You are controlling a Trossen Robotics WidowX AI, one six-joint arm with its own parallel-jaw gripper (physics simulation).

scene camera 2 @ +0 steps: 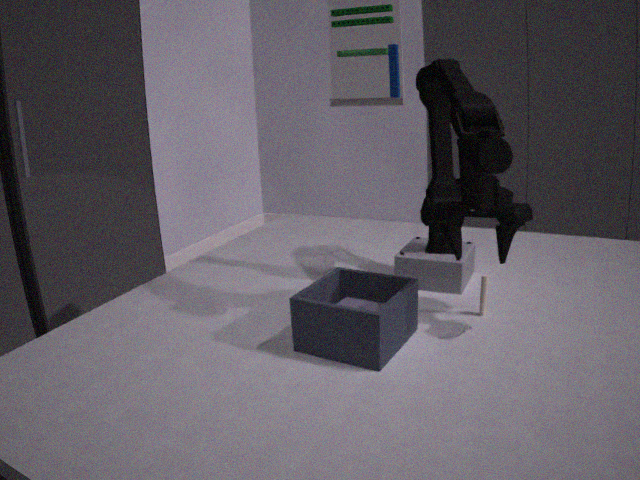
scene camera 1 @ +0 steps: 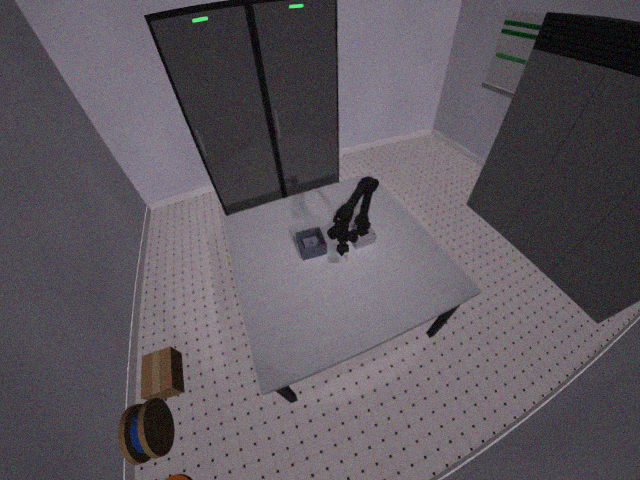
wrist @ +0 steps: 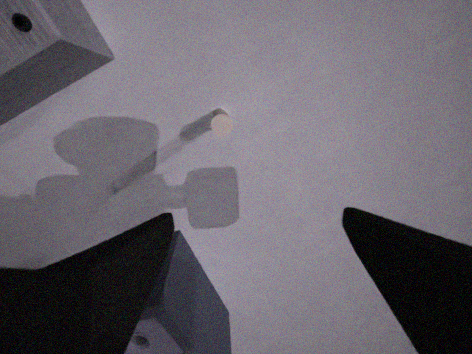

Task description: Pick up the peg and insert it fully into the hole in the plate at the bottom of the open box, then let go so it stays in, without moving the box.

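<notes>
A thin pale peg stands upright on the table, to the right of the box in the second scene view. My gripper is wide open and empty, its fingertips above the height of the peg's top. In the wrist view the peg shows beyond the fingertips, nearer the left one. The open blue-grey box stands apart from the peg. The plate lies at its bottom; its hole shows in the wrist view, partly beside the left finger.
The arm's light grey base block stands behind the box and the peg in the second scene view. All stand on the pale table. Dark cabinets stand beyond the table's back edge.
</notes>
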